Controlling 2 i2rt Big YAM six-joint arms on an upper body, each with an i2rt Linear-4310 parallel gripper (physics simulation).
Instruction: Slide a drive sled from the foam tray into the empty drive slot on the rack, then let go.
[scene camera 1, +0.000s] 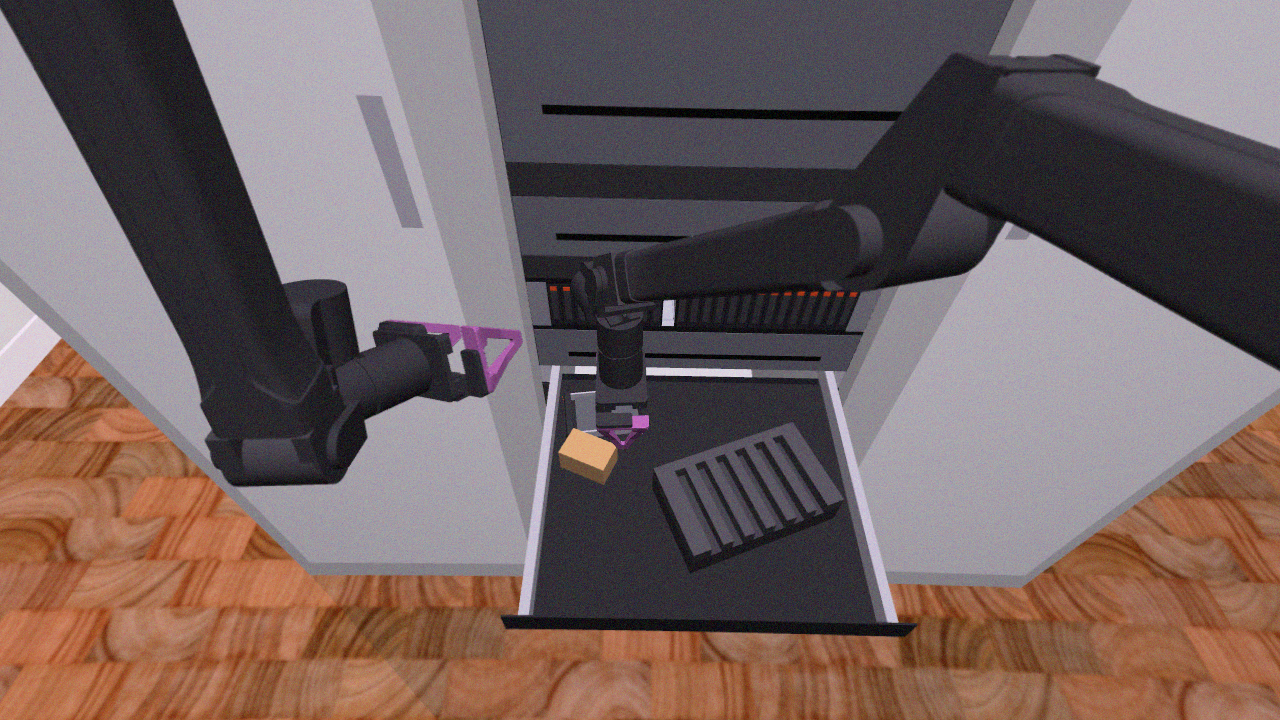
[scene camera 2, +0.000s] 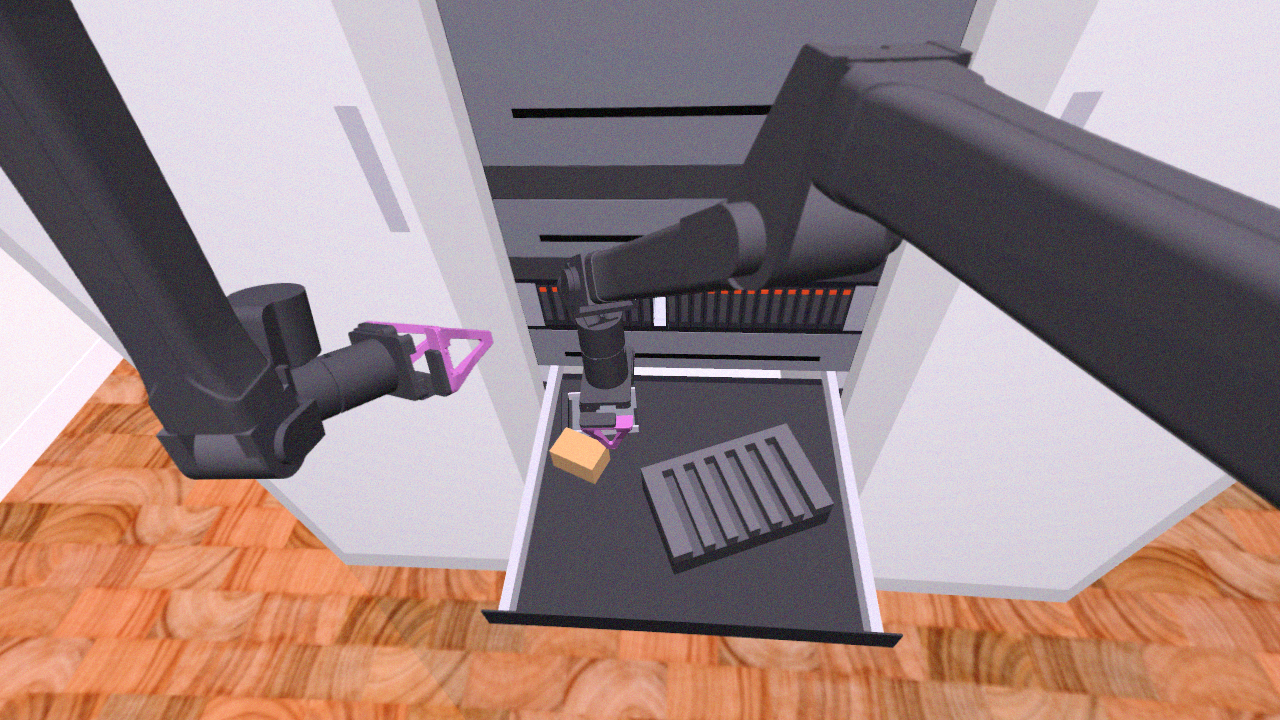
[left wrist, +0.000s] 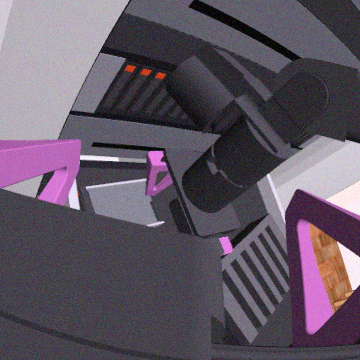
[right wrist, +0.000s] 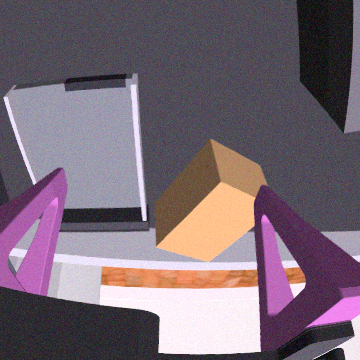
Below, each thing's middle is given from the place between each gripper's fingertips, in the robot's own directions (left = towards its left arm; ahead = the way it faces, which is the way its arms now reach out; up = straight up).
My left gripper is now 27 cm above the tan block (scene camera 1: 584, 454), 10 cm to the left of it and 1 cm short of it. Round my left hand: grey drive sled (scene camera 1: 584, 401) 28 cm below, 11 cm to the right, 9 cm ahead; then ribbed foam tray (scene camera 2: 712, 503) 31 cm to the right, 26 cm below, 5 cm behind.
Right now the tan block is 40 mm behind my right hand, 50 mm to the left of it and 30 mm below it. The rest, counted from my right hand: grey drive sled 40 mm ahead, 30 mm to the left, 40 mm below; ribbed foam tray 100 mm behind, 170 mm to the right, 20 mm below.
